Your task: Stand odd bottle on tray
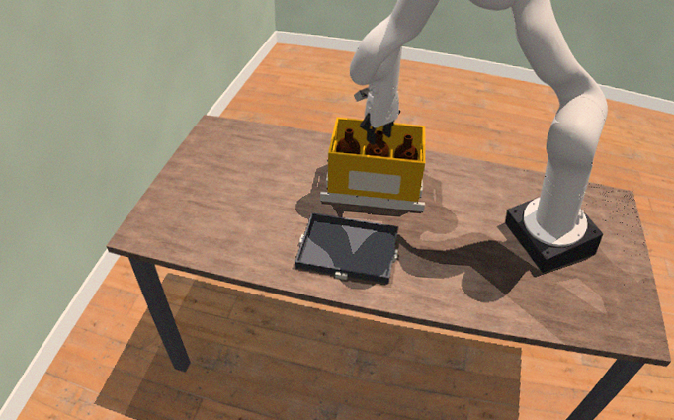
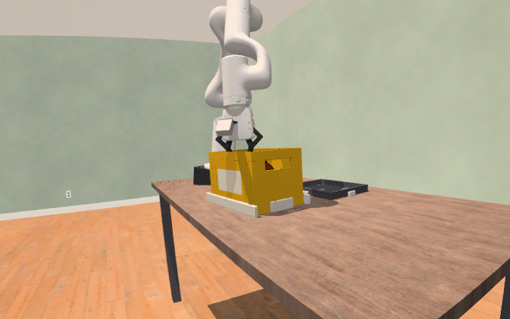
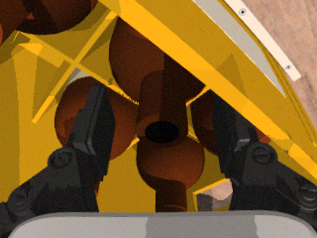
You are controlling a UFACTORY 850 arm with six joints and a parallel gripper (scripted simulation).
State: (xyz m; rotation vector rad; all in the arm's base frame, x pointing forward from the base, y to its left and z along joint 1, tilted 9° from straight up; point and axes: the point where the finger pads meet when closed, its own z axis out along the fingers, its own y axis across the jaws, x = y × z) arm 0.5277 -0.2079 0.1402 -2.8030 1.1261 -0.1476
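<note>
Right now the yellow crate is 50 mm to the left of my hand and 70 mm below it. The rest, counted from my hand: dark tray (40 mm ahead, 340 mm to the left, 150 mm below).
</note>
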